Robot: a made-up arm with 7 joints. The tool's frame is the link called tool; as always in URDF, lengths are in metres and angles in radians. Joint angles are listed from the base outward. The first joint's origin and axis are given. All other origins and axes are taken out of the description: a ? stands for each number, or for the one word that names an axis. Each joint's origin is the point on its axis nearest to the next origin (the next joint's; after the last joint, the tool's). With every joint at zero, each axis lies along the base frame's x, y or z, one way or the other. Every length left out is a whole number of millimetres.
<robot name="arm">
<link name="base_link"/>
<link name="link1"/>
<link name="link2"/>
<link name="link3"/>
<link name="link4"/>
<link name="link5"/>
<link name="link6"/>
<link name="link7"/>
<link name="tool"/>
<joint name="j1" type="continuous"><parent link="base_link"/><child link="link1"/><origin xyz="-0.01 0 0.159" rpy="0 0 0"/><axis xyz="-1 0 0"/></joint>
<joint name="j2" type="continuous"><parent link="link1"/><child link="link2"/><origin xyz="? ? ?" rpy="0 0 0"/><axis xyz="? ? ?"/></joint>
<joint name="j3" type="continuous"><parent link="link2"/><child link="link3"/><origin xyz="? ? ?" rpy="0 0 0"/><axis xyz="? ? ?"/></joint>
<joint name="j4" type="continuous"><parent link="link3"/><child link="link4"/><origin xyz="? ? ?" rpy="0 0 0"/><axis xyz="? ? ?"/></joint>
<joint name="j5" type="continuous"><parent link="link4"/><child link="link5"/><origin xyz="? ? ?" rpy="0 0 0"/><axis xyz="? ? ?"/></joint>
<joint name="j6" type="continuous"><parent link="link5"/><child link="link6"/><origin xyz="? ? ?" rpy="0 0 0"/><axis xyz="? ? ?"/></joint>
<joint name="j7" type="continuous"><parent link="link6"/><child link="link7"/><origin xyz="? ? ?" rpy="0 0 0"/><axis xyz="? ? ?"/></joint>
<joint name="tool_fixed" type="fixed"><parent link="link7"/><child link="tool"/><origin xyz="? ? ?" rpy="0 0 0"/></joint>
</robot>
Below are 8 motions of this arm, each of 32 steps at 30 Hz.
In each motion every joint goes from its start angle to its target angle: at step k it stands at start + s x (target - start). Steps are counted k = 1, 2, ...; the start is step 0. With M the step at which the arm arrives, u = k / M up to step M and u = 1 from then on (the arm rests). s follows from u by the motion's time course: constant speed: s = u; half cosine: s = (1 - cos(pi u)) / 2; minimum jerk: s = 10 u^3 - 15 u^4 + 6 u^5.
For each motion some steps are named. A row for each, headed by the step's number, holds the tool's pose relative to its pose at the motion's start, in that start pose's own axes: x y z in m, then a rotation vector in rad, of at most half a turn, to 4 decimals.
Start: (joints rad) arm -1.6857 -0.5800 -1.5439 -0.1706 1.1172 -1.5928 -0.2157
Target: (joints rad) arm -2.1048 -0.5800 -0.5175 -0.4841 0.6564 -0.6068 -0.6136
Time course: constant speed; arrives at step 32
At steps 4, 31, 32:
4: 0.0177 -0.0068 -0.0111 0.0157 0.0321 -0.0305
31: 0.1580 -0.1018 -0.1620 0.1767 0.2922 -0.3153
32: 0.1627 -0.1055 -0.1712 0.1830 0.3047 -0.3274

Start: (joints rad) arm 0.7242 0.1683 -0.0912 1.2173 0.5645 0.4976 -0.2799
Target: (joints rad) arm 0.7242 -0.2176 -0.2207 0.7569 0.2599 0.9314 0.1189
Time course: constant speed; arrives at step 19
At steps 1, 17, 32:
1: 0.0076 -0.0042 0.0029 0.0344 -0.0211 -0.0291
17: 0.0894 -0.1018 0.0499 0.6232 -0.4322 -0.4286
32: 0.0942 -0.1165 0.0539 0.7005 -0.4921 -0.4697

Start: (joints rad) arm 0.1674 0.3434 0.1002 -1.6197 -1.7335 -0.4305 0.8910
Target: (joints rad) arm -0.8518 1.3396 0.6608 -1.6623 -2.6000 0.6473 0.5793
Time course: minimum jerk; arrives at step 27
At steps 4, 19, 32:
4: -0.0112 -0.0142 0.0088 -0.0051 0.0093 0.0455
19: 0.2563 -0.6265 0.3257 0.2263 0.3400 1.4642
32: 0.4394 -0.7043 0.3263 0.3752 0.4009 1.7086

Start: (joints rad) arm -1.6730 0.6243 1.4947 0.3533 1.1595 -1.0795 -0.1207
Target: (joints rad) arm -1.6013 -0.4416 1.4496 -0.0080 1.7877 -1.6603 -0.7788
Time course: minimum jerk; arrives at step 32
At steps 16, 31, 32:
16: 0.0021 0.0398 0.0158 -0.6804 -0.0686 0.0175
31: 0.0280 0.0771 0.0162 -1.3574 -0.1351 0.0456
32: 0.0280 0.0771 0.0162 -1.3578 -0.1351 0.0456

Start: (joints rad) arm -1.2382 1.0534 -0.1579 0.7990 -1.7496 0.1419 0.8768
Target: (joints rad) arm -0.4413 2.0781 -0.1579 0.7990 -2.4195 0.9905 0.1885
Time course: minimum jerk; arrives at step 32
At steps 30, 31, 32:
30: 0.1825 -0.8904 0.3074 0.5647 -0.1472 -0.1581
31: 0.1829 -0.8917 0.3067 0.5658 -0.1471 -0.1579
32: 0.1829 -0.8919 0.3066 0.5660 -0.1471 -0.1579

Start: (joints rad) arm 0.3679 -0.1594 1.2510 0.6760 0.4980 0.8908 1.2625
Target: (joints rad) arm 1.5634 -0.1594 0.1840 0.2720 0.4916 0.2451 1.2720
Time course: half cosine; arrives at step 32
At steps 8, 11, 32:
8: -0.0141 -0.0039 0.0407 -0.1995 -0.0099 -0.0965
11: -0.0237 0.0012 0.0734 -0.3548 -0.0160 -0.1596
32: -0.0359 0.1647 0.1671 -1.1516 0.0666 -0.2749

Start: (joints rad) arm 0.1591 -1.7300 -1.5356 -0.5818 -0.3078 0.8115 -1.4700
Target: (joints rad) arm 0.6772 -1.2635 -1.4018 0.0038 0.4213 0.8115 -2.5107
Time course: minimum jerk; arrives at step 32
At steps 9, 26, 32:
9: -0.0175 -0.0051 0.0353 -0.2987 -0.0295 -0.0294
26: -0.1174 0.0033 0.2352 -1.7408 -0.5948 -0.2802
32: -0.1236 0.0030 0.2442 -1.7992 -0.6490 -0.3098

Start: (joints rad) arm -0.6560 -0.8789 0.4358 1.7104 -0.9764 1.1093 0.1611
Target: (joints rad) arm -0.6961 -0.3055 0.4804 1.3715 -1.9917 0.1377 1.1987
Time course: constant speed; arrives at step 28
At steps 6, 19, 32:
6: 0.0919 -0.0236 -0.1142 0.3472 0.5224 -0.1197
19: 0.0970 0.0055 -0.5119 0.9086 1.6476 -0.6161
32: -0.1123 0.1305 -0.7432 0.8987 2.4237 -1.1188

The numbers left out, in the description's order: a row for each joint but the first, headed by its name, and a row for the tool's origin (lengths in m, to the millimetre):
j2: xyz 0 0.076 -0.352, axis 0 0 -1
j3: xyz 0.058 -0.226 0, axis 0 1 0
j4: xyz 0.366 0 0.078, axis -1 0 0
j5: xyz 0 0.059 -0.067, axis 0 -1 0
j6: xyz -0.064 0 0.199, axis 0 -1 0
j7: xyz 0.05 0 0.185, axis 1 0 0
tool: xyz 0 0.068 -0.021

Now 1 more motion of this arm.
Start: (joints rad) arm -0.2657 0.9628 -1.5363 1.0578 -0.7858 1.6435 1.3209
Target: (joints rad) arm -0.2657 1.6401 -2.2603 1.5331 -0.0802 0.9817 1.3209
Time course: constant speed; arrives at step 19
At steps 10, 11, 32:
10: -0.0637 0.1165 -0.0361 -0.6414 0.1840 0.2723
11: -0.0736 0.1226 -0.0428 -0.7041 0.2017 0.3017
32: -0.1622 0.1287 -0.0834 -1.1945 0.3254 0.5533

